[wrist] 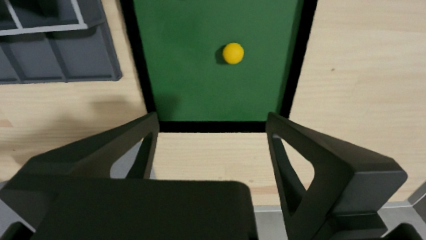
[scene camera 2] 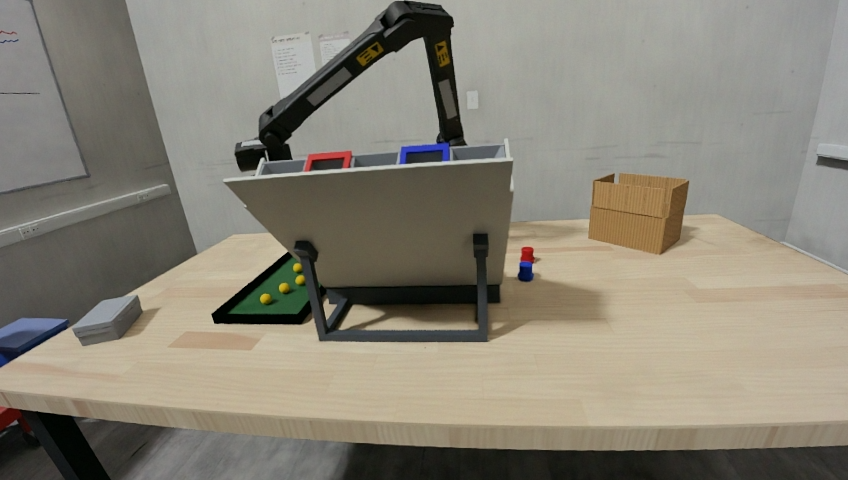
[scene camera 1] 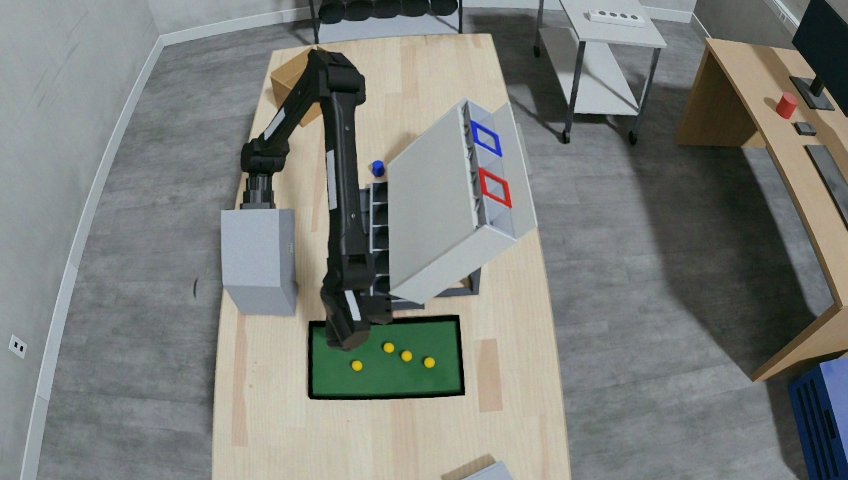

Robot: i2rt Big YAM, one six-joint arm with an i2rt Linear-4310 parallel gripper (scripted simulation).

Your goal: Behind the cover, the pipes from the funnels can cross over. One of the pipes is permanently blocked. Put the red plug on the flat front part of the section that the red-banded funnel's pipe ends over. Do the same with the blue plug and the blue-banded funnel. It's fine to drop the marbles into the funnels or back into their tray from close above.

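Cardboard box: out of frame in the wrist view; visible in scene camera 1 [281, 90] and scene camera 2 [632, 213]. Green marble tray: visible in scene camera 2 [288, 308], scene camera 1 and the wrist view. Same spot on the tray: [scene camera 1: 330, 374] and [wrist: 242, 96].
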